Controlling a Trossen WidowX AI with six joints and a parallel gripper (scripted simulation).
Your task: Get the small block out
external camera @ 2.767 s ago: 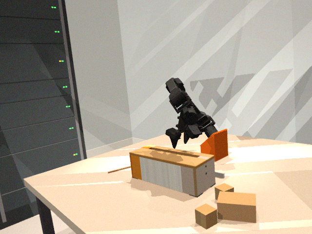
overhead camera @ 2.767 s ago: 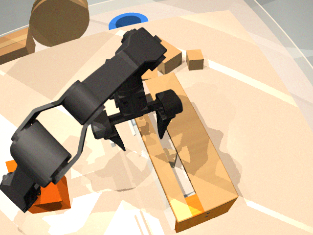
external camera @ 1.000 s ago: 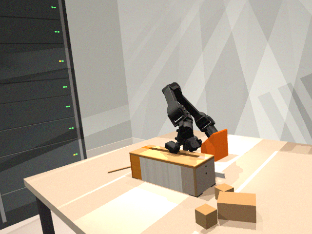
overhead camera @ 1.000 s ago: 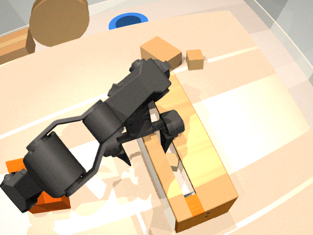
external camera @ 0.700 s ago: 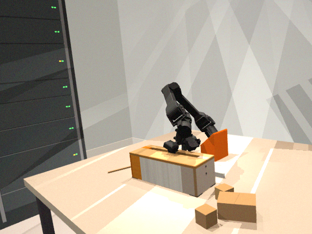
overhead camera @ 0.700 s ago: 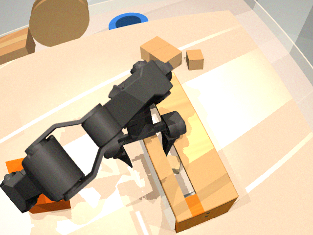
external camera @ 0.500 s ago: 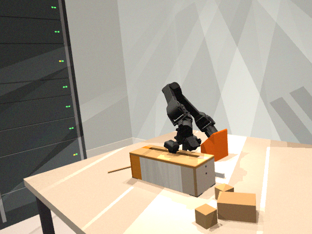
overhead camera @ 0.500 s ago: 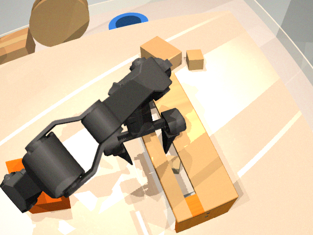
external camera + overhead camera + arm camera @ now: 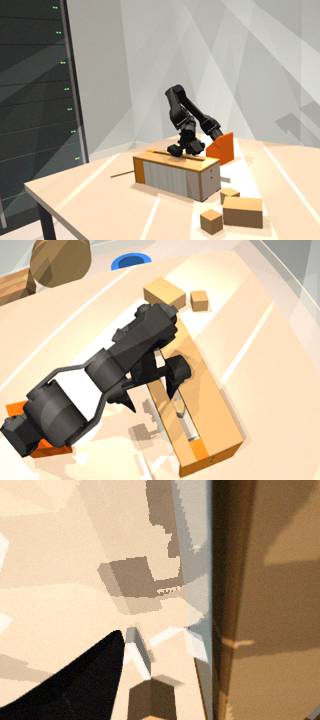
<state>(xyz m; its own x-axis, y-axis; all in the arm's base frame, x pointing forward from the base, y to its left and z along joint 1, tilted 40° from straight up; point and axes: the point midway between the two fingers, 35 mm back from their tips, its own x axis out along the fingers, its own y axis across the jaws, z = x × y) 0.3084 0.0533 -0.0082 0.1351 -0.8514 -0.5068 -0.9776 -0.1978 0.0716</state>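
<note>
Now: the tan block 50 mm ahead of my gripper tip and 20 mm to the right of it. From my gripper tip the other things lie so: long wooden box (30 mm ahead, 20 mm to the left, 20 mm below); thin wooden stick (280 mm to the right, 150 mm ahead, 80 mm below).
</note>
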